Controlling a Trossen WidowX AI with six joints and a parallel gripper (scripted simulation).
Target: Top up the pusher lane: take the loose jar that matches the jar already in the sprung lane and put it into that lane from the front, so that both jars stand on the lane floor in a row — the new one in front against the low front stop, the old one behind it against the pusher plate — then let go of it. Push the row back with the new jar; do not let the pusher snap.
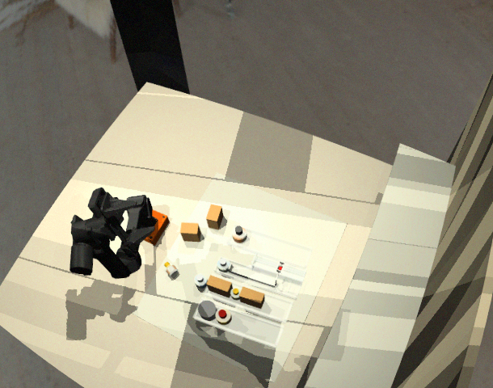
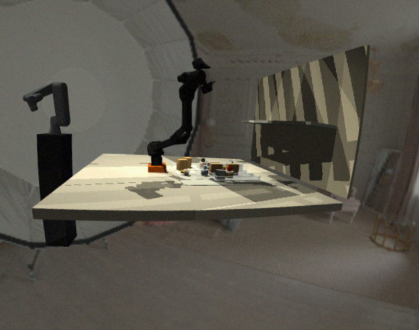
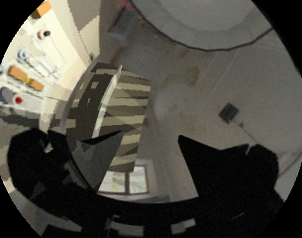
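The grey cylinder is 90 mm ahead of my gripper tip, 10 mm to the right of it and 560 mm below it.
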